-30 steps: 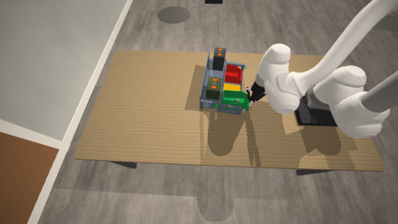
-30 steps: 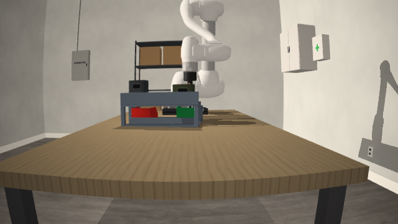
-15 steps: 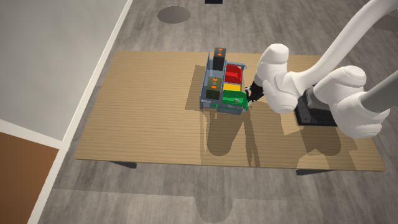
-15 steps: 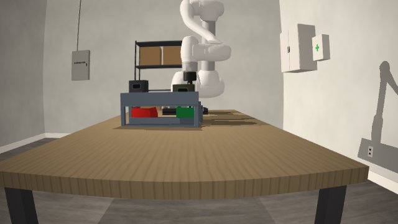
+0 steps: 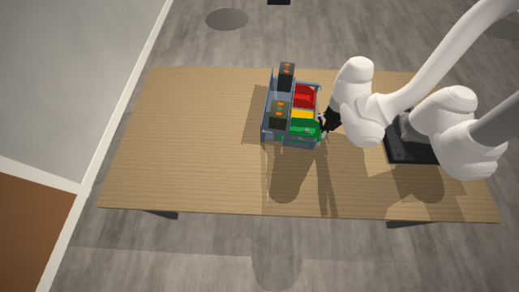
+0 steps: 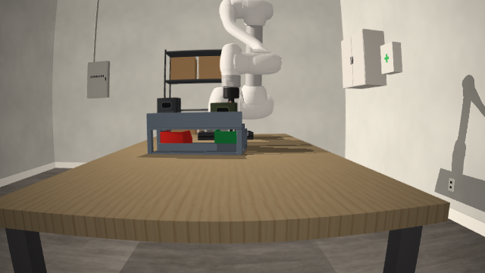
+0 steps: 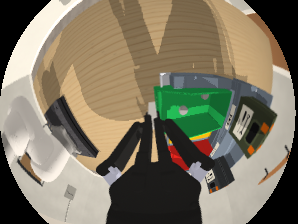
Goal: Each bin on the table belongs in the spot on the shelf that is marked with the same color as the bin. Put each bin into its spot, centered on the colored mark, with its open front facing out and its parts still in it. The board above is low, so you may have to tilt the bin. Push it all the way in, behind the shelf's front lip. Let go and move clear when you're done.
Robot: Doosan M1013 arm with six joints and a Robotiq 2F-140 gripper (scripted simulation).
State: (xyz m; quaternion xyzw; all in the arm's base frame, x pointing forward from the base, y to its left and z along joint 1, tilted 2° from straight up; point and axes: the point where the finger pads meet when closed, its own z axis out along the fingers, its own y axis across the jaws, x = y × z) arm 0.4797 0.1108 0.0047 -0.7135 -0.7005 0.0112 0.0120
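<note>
The green bin is 100 mm ahead of my hand and 10 mm below it. Also, from my hand: red bin (130 mm ahead, 230 mm to the right, 20 mm below).
</note>
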